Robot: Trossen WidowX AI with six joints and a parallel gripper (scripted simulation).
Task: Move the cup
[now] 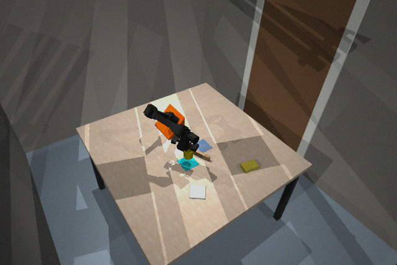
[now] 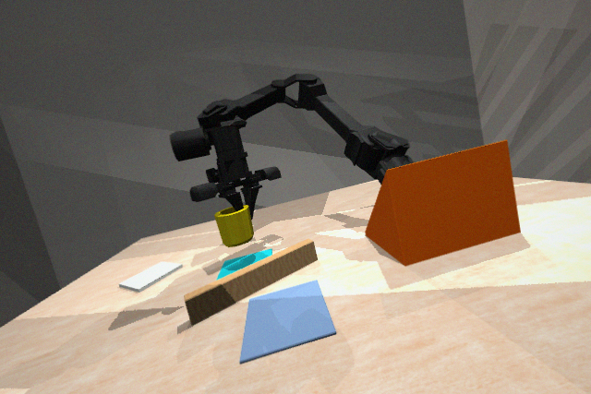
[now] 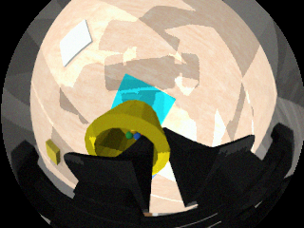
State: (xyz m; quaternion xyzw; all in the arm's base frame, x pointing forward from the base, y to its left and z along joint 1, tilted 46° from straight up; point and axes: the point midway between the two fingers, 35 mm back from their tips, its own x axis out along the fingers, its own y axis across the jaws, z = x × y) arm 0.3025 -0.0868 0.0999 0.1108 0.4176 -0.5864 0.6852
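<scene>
Now: the cyan pad 10 cm below my gripper tip, 3 cm ahead of it and 1 cm to the left of it. From my gripper tip the other things lie so: yellow cup: 2 cm ahead, 1 cm to the left; blue pad: 20 cm to the left, 10 cm below, 4 cm behind; low wooden bar: 10 cm to the left, 8 cm below, 1 cm behind.
</scene>
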